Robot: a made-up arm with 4 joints.
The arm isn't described. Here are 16 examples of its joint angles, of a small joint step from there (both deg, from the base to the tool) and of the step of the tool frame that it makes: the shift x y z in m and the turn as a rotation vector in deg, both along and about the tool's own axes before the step.
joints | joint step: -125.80 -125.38 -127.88 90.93 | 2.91 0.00 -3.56 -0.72
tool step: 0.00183 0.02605 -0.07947 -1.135 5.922 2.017
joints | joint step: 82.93 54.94 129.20 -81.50 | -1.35 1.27 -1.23 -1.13
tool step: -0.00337 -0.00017 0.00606 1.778 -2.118 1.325
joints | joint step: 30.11 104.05 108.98 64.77 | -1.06 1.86 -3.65 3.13
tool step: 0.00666 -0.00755 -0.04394 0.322 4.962 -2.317
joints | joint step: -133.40 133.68 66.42 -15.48 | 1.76 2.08 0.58 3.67
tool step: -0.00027 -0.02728 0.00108 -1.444 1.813 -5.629
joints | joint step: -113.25 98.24 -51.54 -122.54 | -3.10 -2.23 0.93 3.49
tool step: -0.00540 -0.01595 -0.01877 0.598 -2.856 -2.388
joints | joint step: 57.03 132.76 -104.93 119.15 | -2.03 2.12 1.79 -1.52
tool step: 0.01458 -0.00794 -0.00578 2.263 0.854 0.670
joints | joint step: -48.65 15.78 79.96 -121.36 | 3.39 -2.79 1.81 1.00
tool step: -0.02084 0.01139 -0.00237 -0.556 3.421 2.686
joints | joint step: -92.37 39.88 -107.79 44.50 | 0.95 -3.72 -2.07 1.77
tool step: -0.00502 -0.01885 -0.02086 -1.292 3.360 -3.678
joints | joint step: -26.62 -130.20 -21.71 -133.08 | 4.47 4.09 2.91 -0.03
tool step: 0.02993 -0.01891 -0.01816 -3.340 2.293 -2.848
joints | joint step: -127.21 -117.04 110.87 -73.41 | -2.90 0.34 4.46 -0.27
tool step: 0.01625 0.01086 0.00370 -2.190 6.701 1.609
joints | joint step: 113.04 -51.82 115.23 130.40 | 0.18 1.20 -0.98 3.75
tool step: 0.00440 -0.00938 -0.00861 -1.525 0.128 -3.145
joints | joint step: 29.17 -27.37 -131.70 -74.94 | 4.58 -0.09 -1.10 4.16
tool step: 0.00344 0.00995 -0.02688 -1.604 -3.854 -7.228
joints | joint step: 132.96 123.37 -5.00 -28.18 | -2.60 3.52 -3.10 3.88
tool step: -0.01498 -0.00957 -0.03168 5.170 -1.338 -7.545
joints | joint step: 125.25 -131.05 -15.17 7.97 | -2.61 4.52 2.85 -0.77
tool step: -0.03669 -0.02083 0.02148 -4.908 -0.134 -4.010
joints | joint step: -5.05 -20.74 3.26 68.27 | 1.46 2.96 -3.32 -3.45
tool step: -0.01349 -0.02185 -0.03545 0.173 4.068 0.528
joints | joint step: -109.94 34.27 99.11 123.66 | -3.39 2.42 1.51 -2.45
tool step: -0.01173 -0.00695 0.01270 -2.656 -1.145 0.144
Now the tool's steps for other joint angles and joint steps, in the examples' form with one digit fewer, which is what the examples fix.
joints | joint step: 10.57 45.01 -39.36 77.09 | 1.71 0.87 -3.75 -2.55
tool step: -0.0047 -0.0107 -0.0174 0.30 2.53 1.10
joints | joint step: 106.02 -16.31 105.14 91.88 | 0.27 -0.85 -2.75 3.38
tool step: 0.0085 -0.0155 -0.0310 0.71 2.88 -3.33
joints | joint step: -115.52 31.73 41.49 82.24 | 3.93 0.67 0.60 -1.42
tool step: 0.0103 0.0104 0.0301 -3.29 -2.23 3.14
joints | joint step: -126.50 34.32 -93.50 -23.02 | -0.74 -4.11 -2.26 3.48
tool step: 0.0142 -0.0246 -0.0218 3.98 2.90 -3.19
